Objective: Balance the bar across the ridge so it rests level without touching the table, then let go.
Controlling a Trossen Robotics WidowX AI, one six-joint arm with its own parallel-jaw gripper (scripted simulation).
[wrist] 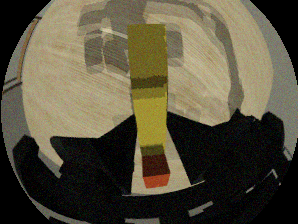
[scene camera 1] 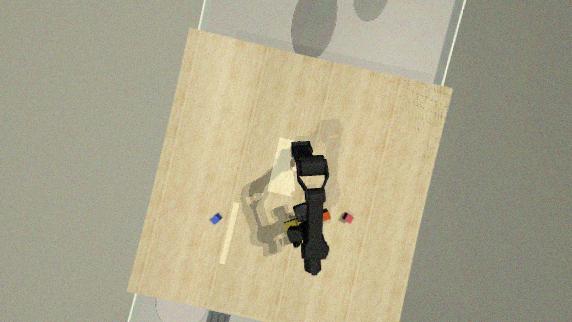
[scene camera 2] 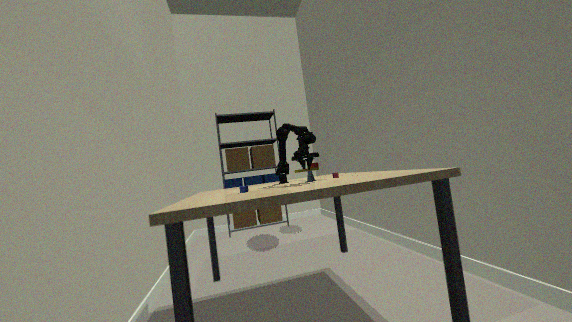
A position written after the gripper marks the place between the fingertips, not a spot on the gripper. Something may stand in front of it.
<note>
In view: the gripper (wrist: 150, 116) and a bar (wrist: 148, 55).
</note>
